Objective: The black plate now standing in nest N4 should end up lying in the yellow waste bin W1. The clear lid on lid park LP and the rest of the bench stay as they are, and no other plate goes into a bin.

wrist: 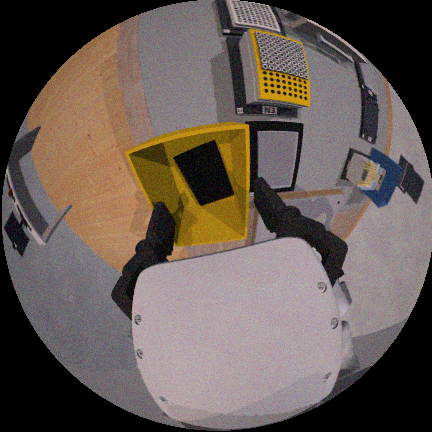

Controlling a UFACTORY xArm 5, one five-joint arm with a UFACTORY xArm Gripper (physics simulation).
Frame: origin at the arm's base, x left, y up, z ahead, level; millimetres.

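Seen in the pictures: gripper, between the fingertips: [210,200].
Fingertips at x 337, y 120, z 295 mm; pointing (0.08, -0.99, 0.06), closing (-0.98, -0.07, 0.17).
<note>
A point is followed by its place in that frame.
The black plate [202,170] {x 352, y -16, z 270 mm} lies inside the yellow waste bin [220,227] {x 323, y 56, z 182 mm}, turned at an angle to the bin's walls, with yellow showing around it. Whether it lies fully flat on the bin floor is hard to tell. My gripper [210,200] {x 338, y 120, z 295 mm} is open and empty above the near part of the bin, its fingers wide apart and the plate beyond and below the fingertips. No label for nest N4 or lid park LP can be read in the wrist view, and I cannot tell for sure which object is the clear lid.
A black frame with a grey inside [298,155] {x 146, y -21, z 306 mm} stands right beside the bin. Behind it, a yellow-and-grey rack [285,85] {x 234, y 39, z 424 mm} stands on nest N3, with a white plate [254,14] farther back. At right are a blue bin [391,175] {x -218, y 81, z 364 mm} and a small plate [359,170] {x -73, y 16, z 317 mm} beside it.
</note>
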